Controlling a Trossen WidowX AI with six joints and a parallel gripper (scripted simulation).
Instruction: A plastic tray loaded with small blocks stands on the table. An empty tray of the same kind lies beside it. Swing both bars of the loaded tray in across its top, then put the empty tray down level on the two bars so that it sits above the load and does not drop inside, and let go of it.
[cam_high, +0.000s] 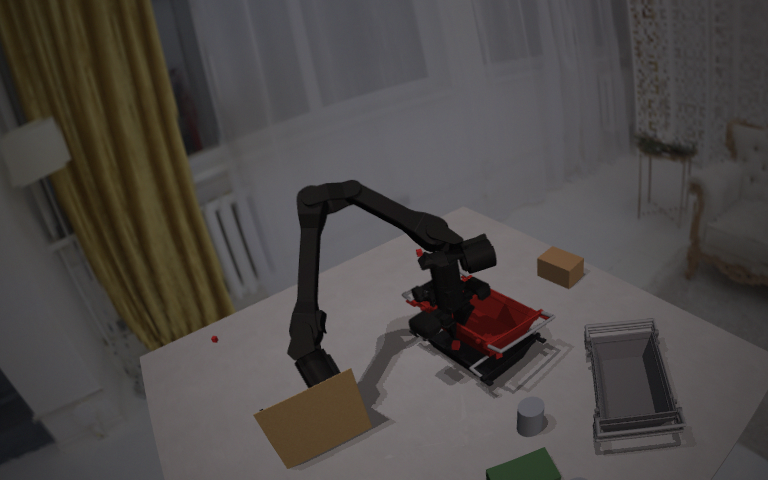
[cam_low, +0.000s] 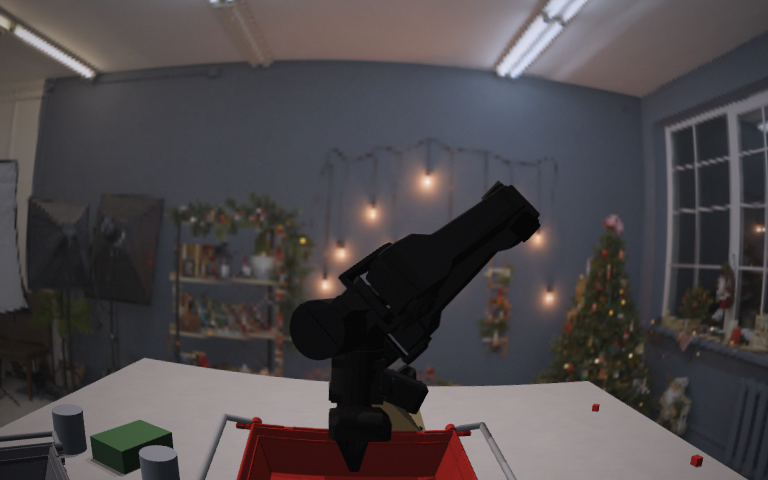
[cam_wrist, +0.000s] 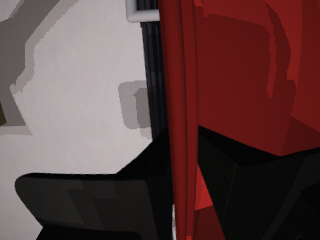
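Now: gripper tip 70 mm short of the red tray and 20 mm below it. The rest, counted from my gripper tip: tan box 440 mm ahead, 70 mm below, 30 mm to the left; green block 350 mm to the right, 150 mm behind, 80 mm below.
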